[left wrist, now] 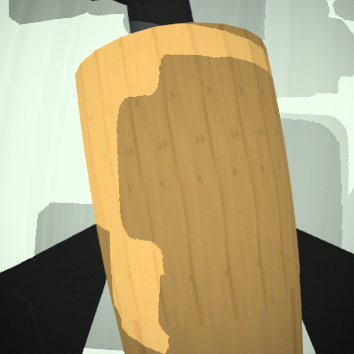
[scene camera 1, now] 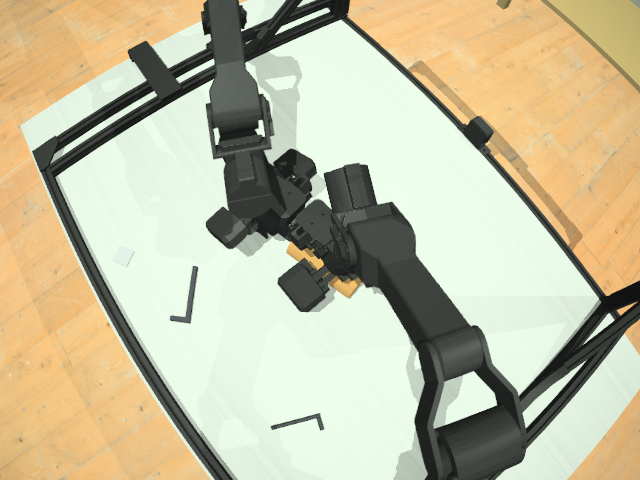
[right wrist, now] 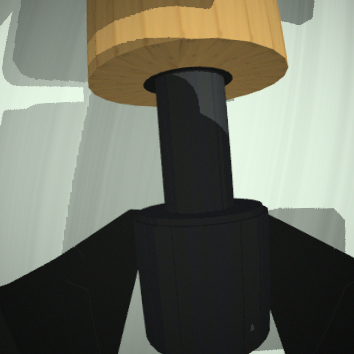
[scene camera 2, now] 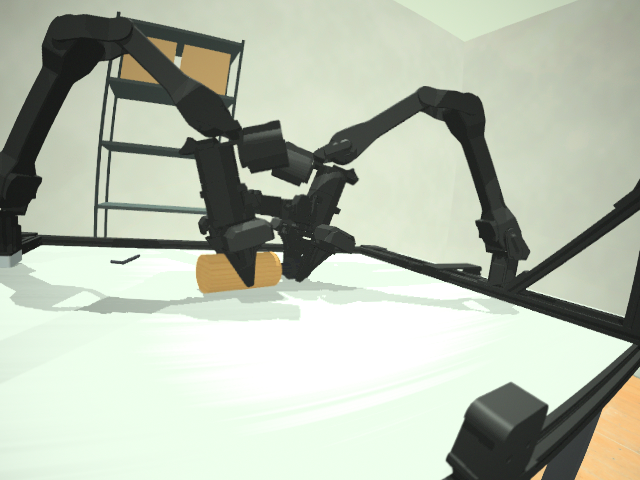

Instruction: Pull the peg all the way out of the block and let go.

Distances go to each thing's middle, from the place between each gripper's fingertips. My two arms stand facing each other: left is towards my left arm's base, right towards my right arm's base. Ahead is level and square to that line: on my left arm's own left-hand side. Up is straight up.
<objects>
My right hand is 1 cm past the black peg (right wrist: 203, 260), 3 cm to the right of it and 2 cm below it. The rest, counted from my right hand: wooden block (scene camera 2: 214, 273) (6 cm behind, 9 cm to the left, 2 cm above).
Right now the wooden block is 2 cm above my left hand and 1 cm to the left of it. Also, from my left hand: black peg: 6 cm to the right, 4 cm ahead, 1 cm above.
</objects>
